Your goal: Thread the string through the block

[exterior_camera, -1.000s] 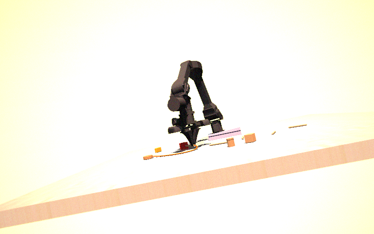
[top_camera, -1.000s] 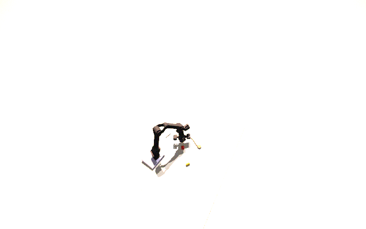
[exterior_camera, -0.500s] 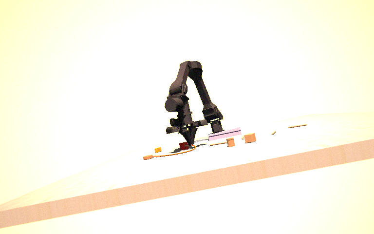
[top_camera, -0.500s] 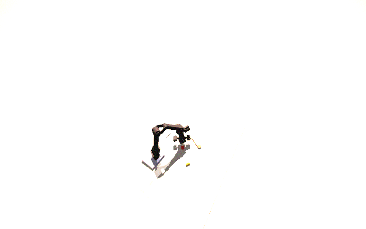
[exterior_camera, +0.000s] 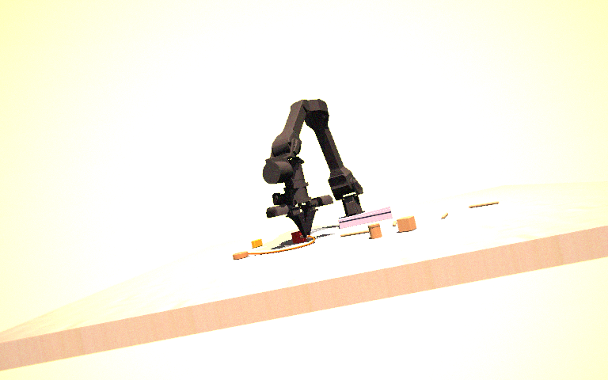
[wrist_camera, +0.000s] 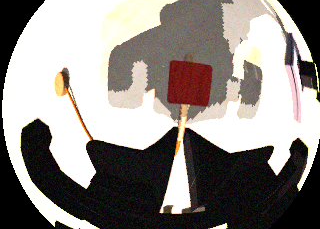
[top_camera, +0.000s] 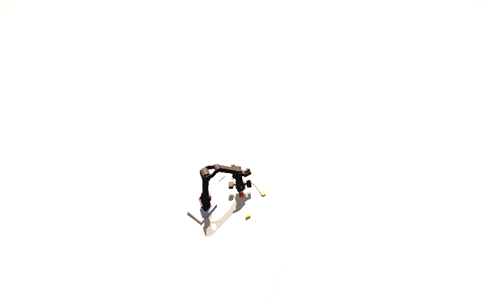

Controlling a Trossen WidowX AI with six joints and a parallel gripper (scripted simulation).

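Now: gripper tip 30 mm to the left of the red block and 30 mm past it. Also, from my gripper tip: thin wooden stick (10 mm to the right, 10 mm behind); small yellow block (200 mm to the right, 120 mm behind); round wooden button (160 mm to the right, 100 mm ahead, 10 mm below).
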